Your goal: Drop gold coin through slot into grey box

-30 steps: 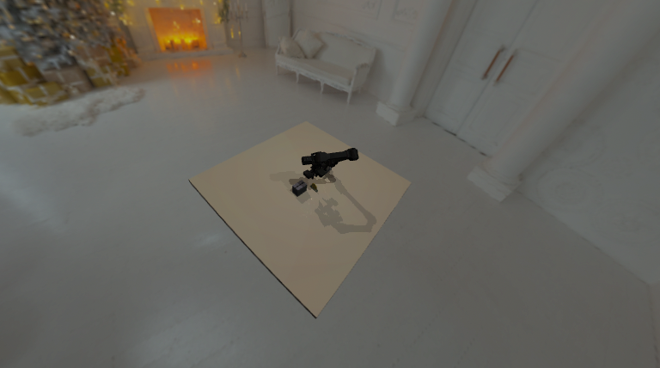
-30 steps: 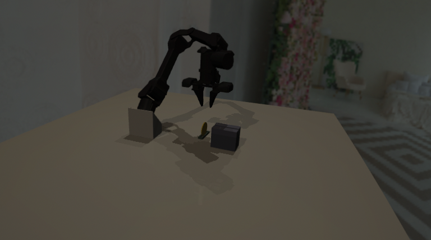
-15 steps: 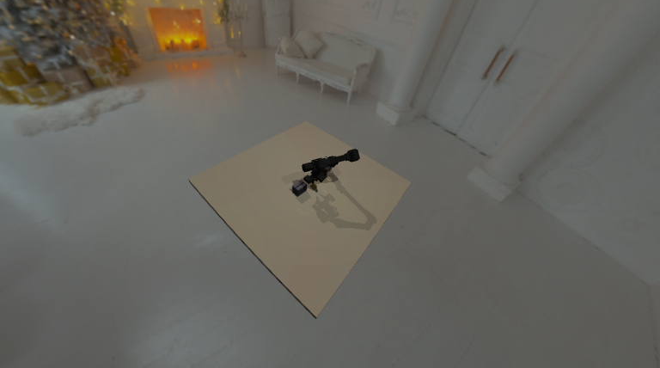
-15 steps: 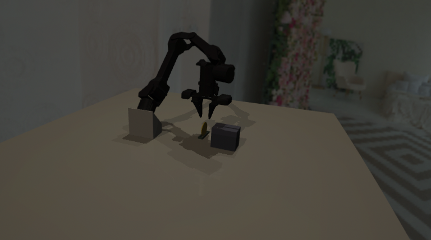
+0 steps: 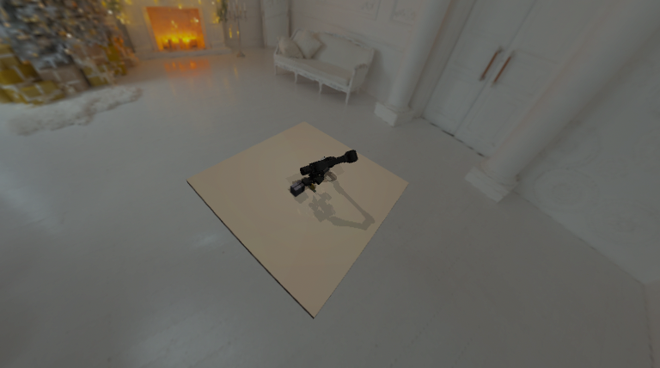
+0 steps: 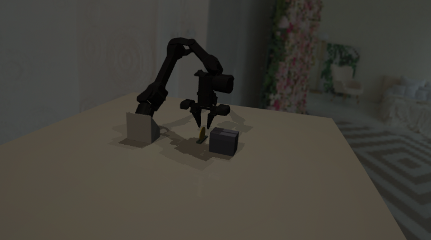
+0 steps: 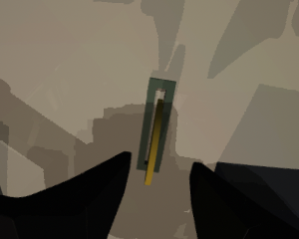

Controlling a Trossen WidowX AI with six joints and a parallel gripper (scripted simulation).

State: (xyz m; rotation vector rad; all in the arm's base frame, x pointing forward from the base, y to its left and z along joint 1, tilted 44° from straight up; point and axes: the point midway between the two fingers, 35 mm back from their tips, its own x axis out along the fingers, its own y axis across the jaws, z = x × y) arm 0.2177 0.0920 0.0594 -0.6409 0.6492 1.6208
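Right now the coin is 30 mm below my gripper tip and 10 mm behind it.
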